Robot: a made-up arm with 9 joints. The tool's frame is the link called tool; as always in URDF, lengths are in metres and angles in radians. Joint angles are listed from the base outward.
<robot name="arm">
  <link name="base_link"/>
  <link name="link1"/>
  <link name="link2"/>
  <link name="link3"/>
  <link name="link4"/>
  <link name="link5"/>
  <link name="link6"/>
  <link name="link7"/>
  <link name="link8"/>
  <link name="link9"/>
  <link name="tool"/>
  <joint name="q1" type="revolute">
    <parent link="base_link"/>
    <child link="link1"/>
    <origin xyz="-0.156 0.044 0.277" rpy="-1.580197 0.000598 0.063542"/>
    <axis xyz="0 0 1"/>
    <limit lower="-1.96" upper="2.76"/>
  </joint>
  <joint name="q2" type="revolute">
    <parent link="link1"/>
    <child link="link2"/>
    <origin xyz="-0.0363 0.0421 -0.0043" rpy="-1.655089 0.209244 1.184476"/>
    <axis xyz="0 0 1"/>
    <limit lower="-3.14" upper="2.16"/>
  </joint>
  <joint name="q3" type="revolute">
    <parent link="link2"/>
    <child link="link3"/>
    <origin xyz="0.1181 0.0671 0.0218" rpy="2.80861 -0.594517 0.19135"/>
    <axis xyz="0 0 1"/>
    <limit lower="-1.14" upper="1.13"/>
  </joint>
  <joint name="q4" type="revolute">
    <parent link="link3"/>
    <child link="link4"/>
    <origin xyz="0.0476 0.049 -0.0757" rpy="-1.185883 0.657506 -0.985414"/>
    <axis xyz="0 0 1"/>
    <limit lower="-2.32" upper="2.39"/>
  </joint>
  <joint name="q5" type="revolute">
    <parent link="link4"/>
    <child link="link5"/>
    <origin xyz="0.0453 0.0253 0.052" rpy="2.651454 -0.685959 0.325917"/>
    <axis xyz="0 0 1"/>
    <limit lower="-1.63" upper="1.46"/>
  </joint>
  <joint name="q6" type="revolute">
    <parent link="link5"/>
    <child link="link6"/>
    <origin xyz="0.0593 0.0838 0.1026" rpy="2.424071 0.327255 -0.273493"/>
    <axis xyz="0 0 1"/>
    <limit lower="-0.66" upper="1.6"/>
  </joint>
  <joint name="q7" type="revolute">
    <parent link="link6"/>
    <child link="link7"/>
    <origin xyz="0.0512 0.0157 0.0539" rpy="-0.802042 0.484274 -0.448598"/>
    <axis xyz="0 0 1"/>
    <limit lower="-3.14" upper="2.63"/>
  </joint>
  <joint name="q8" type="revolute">
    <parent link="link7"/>
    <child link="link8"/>
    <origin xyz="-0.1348 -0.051 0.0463" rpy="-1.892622 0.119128 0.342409"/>
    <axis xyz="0 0 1"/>
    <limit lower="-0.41" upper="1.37"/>
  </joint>
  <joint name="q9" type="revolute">
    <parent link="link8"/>
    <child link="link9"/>
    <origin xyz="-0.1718 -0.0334 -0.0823" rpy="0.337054 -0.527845 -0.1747"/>
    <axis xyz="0 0 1"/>
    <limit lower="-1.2" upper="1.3"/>
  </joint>
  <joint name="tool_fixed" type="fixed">
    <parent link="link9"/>
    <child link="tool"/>
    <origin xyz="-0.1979 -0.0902 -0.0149" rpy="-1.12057 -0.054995 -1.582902"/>
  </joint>
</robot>
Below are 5 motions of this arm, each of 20 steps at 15 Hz.
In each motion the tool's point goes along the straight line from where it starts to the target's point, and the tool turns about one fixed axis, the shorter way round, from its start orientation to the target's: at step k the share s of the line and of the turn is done. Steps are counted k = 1, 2, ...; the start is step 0. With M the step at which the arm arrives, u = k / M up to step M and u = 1 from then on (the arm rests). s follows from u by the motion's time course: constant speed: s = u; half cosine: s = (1 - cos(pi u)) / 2; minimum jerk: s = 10 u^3 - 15 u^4 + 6 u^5.
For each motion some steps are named. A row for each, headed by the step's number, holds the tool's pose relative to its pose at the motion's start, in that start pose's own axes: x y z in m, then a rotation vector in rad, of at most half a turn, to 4 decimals.
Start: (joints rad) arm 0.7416 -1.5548 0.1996 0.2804 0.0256 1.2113 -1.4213 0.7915 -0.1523
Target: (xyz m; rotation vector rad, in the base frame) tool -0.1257 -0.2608 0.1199 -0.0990 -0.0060 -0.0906
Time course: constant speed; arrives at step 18
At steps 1, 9, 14, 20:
1: -0.0025 -0.0037 0.0026 -0.0246 0.0781 0.0224
9: -0.0224 -0.0333 0.0238 -0.2210 0.7032 0.2019
14: -0.0349 -0.0518 0.0370 -0.3438 1.0938 0.3140
20: -0.0448 -0.0666 0.0476 -0.4420 1.4064 0.4038

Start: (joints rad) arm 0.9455 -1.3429 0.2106 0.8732 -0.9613 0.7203 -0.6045 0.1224 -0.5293
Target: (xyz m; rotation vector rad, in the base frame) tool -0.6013 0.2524 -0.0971 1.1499 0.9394 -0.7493
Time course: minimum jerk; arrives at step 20
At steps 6, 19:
6: -0.0289 -0.0154 -0.0126 0.0292 0.0416 -0.0657
19: -0.1768 -0.0944 -0.0772 0.1789 0.2551 -0.4023

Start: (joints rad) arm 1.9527 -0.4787 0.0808 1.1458 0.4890 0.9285 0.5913 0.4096 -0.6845
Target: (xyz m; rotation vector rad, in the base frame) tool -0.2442 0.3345 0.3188 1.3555 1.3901 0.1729
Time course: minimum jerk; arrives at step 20
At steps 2, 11, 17, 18, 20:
2: -0.0001 -0.0003 0.0021 0.0023 -0.0002 -0.0050
11: -0.0071 -0.0187 0.1452 0.1561 -0.0115 -0.3474
17: -0.0117 -0.0307 0.2382 0.2562 -0.0189 -0.5701
18: -0.0119 -0.0313 0.2427 0.2609 -0.0193 -0.5806
20: -0.0120 -0.0316 0.2448 0.2632 -0.0194 -0.5857

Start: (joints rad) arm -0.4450 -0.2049 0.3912 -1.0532 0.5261 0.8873 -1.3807 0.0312 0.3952
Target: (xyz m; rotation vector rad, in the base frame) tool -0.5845 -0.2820 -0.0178 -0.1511 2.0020 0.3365
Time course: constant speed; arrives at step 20
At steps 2, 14, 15, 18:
2: 0.0227 0.0267 -0.0064 -0.0325 0.0049 0.0735
14: 0.1588 0.1870 -0.0451 -0.2274 0.0340 0.5146
15: 0.1701 0.2003 -0.0483 -0.2436 0.0364 0.5514
18: 0.2041 0.2404 -0.0580 -0.2923 0.0437 0.6616

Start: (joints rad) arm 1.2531 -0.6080 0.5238 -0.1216 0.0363 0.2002 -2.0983 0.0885 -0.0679
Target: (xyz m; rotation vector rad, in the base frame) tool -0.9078 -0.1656 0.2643 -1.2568 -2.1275 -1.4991
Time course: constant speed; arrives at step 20
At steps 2, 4, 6, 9, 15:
2: -0.0393 -0.0108 0.0493 -0.0705 -0.0669 -0.0768
4: -0.0786 -0.0216 0.0987 -0.1411 -0.1338 -0.1537
6: -0.1179 -0.0325 0.1480 -0.2116 -0.2007 -0.2305
9: -0.1768 -0.0487 0.2220 -0.3174 -0.3011 -0.3458
15: -0.2947 -0.0812 0.3700 -0.5290 -0.5018 -0.5763

